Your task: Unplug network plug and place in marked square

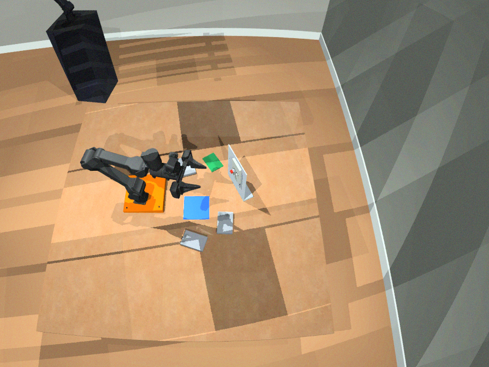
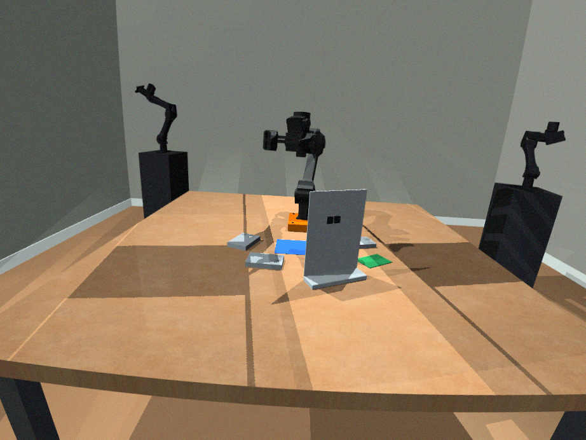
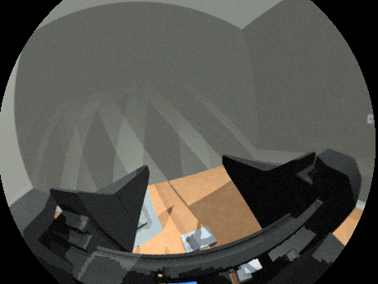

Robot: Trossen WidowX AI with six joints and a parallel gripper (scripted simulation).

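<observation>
The red plug lies 90 mm ahead of my gripper tip, 170 mm to the left of it and 180 mm below it. Also, from my gripper tip: grey upright panel 110 mm ahead, 170 mm to the left, 240 mm below; then blue square 60 mm behind, 30 mm to the left, 350 mm below.
</observation>
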